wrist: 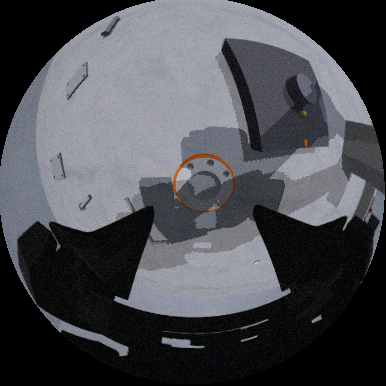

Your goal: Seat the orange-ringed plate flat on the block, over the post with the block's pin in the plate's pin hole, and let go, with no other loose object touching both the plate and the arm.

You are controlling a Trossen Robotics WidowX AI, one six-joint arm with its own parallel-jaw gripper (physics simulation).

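Places are measured from the arm's base along level axes (x ahead, y left, z up), in centimetres.
Pixels of known places: gripper, between the fingertips: point(205, 210).
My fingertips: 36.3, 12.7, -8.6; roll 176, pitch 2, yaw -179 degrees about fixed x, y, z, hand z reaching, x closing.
Note:
For each thing: its top centre in the pictures, then the offset to it from my fingertips, as dx, dy, dz. "spot": a spot on its surface instead.
- orange-ringed plate, centre of its top: point(204, 186) +0.0, -0.9, -2.8
- dark grey block, centre of its top: point(307, 87) -9.2, -12.6, +0.3
- small yellow pin, a spot on its surface: point(303, 114) spot: -9.7, -10.0, -1.1
- orange mark, a spot on its surface: point(306, 143) spot: -10.8, -7.1, -1.3
- small rod-like part, centre of its top: point(81, 204) +20.3, +2.8, -2.6
The orange-ringed plate point(200, 164) lies flat on the table near the centre of the wrist view, with a large central hole and several small holes. It lies in the arm's shadow, just beyond the fingertips and roughly centred between them. My gripper point(205, 210) is open and empty, one black finger on each side. How high the fingertips are above the plate I cannot tell. The dark grey block point(265, 75) is at the upper right, apart from the plate. Its round post point(306, 89) stands near the right side, with a small yellow pin point(303, 114) below it and an orange mark point(306, 143) near the lower edge.
Small grey plates point(77, 81) point(57, 166) lie at the left. A small cylindrical part point(110, 26) is at the upper left and a small rod-like part point(85, 202) at the lower left. Another part point(161, 241) shows partly beside the left finger. A dark structure point(364, 142) stands at the right edge.

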